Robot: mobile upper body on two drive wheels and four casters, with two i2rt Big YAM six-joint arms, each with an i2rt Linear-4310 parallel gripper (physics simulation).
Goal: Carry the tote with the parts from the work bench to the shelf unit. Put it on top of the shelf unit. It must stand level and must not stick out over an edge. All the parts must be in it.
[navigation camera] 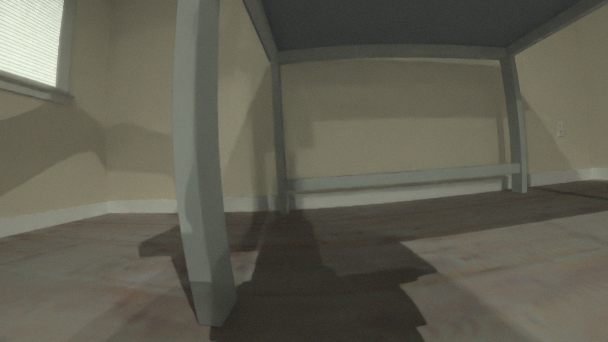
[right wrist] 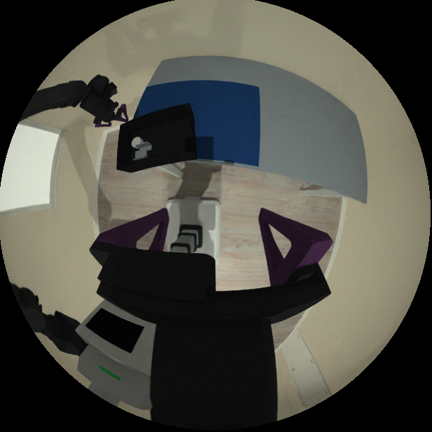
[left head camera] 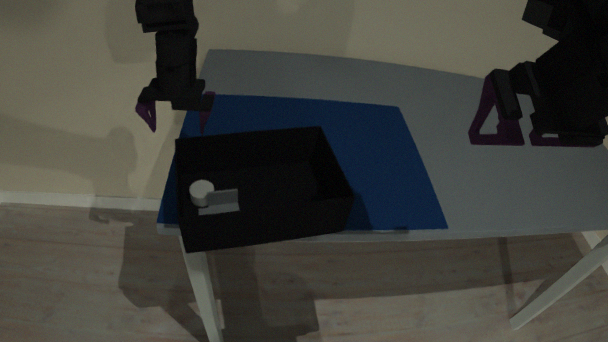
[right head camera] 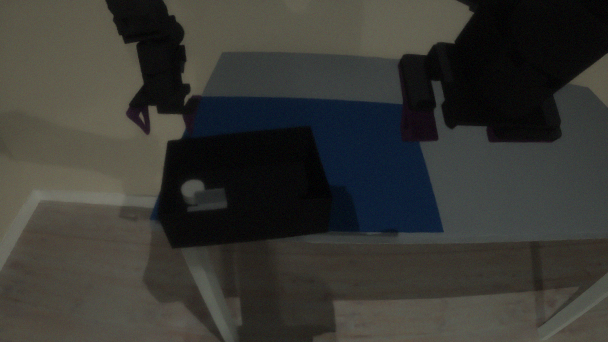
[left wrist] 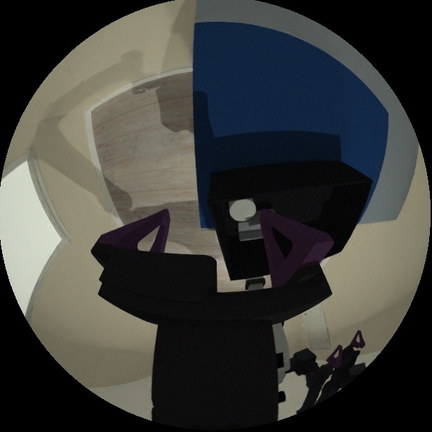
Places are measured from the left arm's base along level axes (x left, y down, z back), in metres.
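Pixels of known places: left gripper, fingertip midpoint: (left head camera: 178,131) (right head camera: 169,133); right gripper, fingertip midpoint: (left head camera: 502,139) (right head camera: 448,135).
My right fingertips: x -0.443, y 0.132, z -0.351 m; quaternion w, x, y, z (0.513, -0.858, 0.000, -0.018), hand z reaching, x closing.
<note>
For each thing: its top centre in the pictures, then the offset to it from my right fingertips. "pt": a spot on its surface instead. Level surfaces: height alone.
- black open tote, middle of its top: (left head camera: 258,165) (right head camera: 240,166) dx +0.238, dy +0.262, dz -0.235 m
- work bench, its level: dy +0.364 m
- blue mat, its level: dy +0.362 m
- white round part, middle of its top: (left head camera: 201,188) (right head camera: 192,188) dx +0.347, dy +0.335, dz -0.249 m
- grey angled part, middle of its top: (left head camera: 222,195) (right head camera: 209,194) dx +0.303, dy +0.319, dz -0.217 m
- window, surface spot: (navigation camera: 30,35) pt dx +1.743, dy +0.162, dz -0.633 m
The black open tote (left head camera: 270,222) (right head camera: 250,220) (left wrist: 280,180) (right wrist: 157,162) is on the work bench (left head camera: 500,200) (right head camera: 500,200) (right wrist: 310,125), over the left part of a blue mat (left head camera: 390,165) (left wrist: 280,75). Its near side covers the bench's front edge in the head views. A white round part (left head camera: 202,192) (left wrist: 242,210) and a grey angled part (left head camera: 222,200) (left wrist: 250,232) lie inside at its left. My left gripper (left head camera: 178,131) (right head camera: 169,131) (left wrist: 214,213) is open and empty near the tote's far left corner. My right gripper (left head camera: 527,142) (right head camera: 470,137) (right wrist: 213,212) is open and empty, right of the tote. The shelf unit does not show.
A bench leg (left head camera: 202,285) (navigation camera: 200,150) stands below the tote, at the left in the navigation view. A low crossbar (navigation camera: 400,177) joins the rear legs. A wall (navigation camera: 400,95) stands behind the bench. A window (navigation camera: 30,35) is at the left.
</note>
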